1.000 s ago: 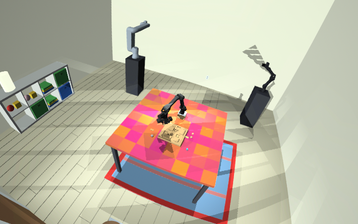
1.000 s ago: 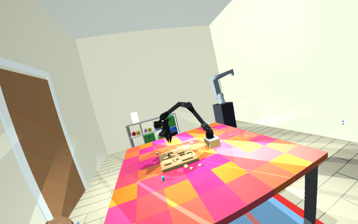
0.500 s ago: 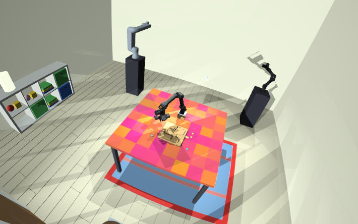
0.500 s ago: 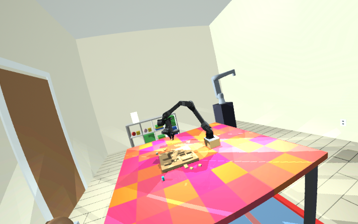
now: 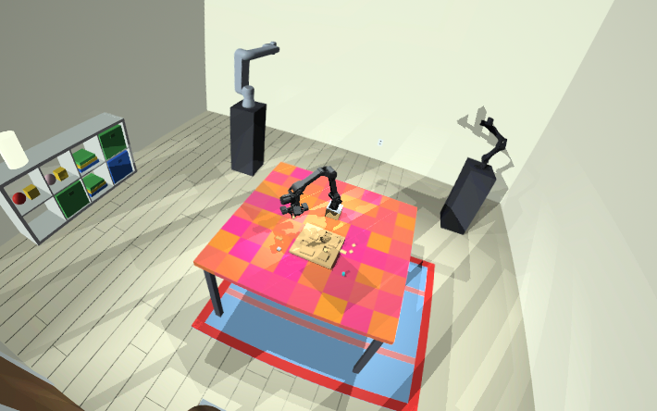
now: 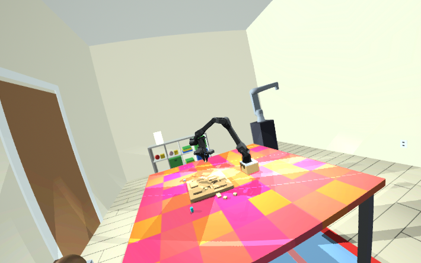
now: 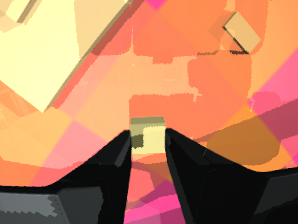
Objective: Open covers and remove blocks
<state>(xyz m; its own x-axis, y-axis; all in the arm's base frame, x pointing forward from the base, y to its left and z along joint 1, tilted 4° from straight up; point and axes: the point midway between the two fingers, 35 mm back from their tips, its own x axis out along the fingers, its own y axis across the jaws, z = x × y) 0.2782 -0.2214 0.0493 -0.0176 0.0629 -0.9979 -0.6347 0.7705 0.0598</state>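
The tan wooden puzzle board lies 230 mm to the left of my gripper tip, 90 mm below it and 80 mm ahead of it. Round my gripper tip: cyan block (440 mm to the left, 240 mm ahead, 100 mm below).
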